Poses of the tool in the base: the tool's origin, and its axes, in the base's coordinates. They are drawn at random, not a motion.
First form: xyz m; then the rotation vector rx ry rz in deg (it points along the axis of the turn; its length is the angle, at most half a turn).
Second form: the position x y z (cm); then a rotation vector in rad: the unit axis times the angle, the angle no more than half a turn. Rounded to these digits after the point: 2 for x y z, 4 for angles.
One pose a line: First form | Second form
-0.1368, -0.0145, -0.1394, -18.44, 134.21, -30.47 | -13.68, -1.45, -13.94, -0.3218, 2.3424, -0.5318
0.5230, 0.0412, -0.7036, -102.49, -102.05, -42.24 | 52.30, 4.12, -70.36, -1.7888, -1.7811, -0.7372
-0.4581, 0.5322, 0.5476, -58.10, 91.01, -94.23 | -45.81, 53.22, 54.76, -1.0140, 1.5884, -1.6446
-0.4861, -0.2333, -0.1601, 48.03, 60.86, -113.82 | -48.61, -23.33, -16.01, 0.8383, 1.0622, -1.9865
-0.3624, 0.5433, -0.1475, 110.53, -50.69, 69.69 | -36.24, 54.33, -14.75, 1.9291, -0.8847, 1.2163
